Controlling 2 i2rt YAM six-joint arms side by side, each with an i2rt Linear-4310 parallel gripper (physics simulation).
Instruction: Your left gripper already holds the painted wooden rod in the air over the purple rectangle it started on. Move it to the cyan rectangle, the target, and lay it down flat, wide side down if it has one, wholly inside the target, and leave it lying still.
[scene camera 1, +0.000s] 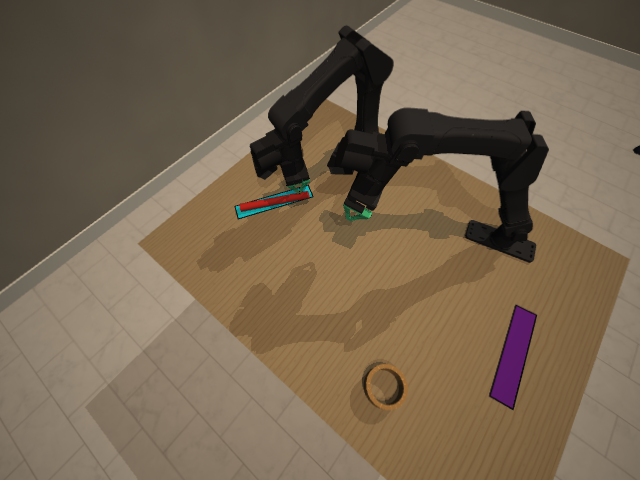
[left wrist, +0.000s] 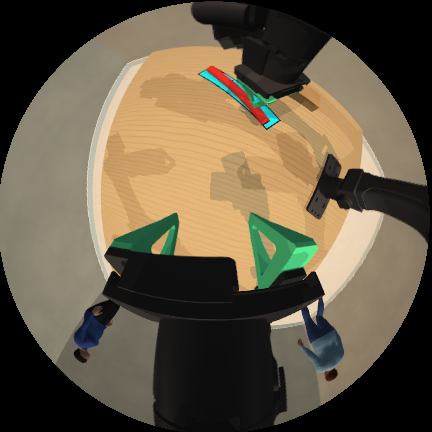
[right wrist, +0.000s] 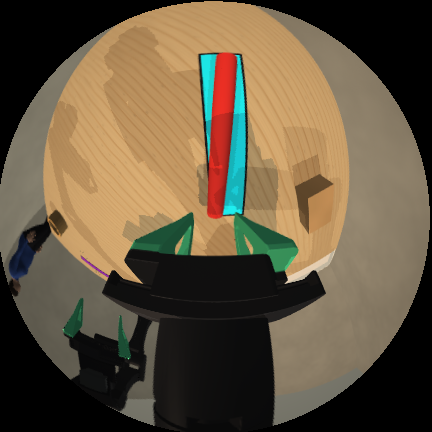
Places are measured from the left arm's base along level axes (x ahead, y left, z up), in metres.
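Pixels of known places: left gripper, fingertip midpoint: (scene camera 1: 353, 208) (left wrist: 213, 217) (right wrist: 100, 307); right gripper, fingertip midpoint: (scene camera 1: 297, 187) (left wrist: 261, 101) (right wrist: 213, 216); left arm's base, origin of the base link: (scene camera 1: 499, 241); right arm's base, origin of the base link: (left wrist: 324, 185).
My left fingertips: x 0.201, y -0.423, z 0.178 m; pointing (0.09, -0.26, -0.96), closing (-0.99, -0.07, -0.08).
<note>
Ahead of a thing's pixels: the offset from my left fingertips to its top centre. "spot": to the spot under its first point.
The red rod {0.025 m back, 0.274 m right, 0.153 m down} (scene camera 1: 273, 200) (left wrist: 240, 94) (right wrist: 223, 115) lies flat along the cyan rectangle (scene camera 1: 239, 213) (left wrist: 272, 121) (right wrist: 235, 195), slightly askew. In the right wrist view its near end covers part of the rectangle's left edge and reaches about the short edge; whether that end is wholly inside is unclear. My right gripper (scene camera 1: 299, 189) (right wrist: 213, 216) is partly open and empty, above the rod's near end. My left gripper (scene camera 1: 357, 213) (left wrist: 213, 217) (right wrist: 99, 307) is open and empty, raised over the table right of the rod in scene camera 1. The purple rectangle {spot: 0.124 m ahead, 0.515 m left, 0.177 m down} (scene camera 1: 513, 356) is bare.
A wooden ring {spot: 0.350 m ahead, 0.199 m left, 0.129 m down} (scene camera 1: 368, 384) stands on the table toward the bottom of scene camera 1. A wooden block {0.216 m back, 0.326 m right, 0.138 m down} (right wrist: 321, 209) stands right of the target in the right wrist view. The left arm's base plate (scene camera 1: 478, 232) is bolted near the table's right side.
</note>
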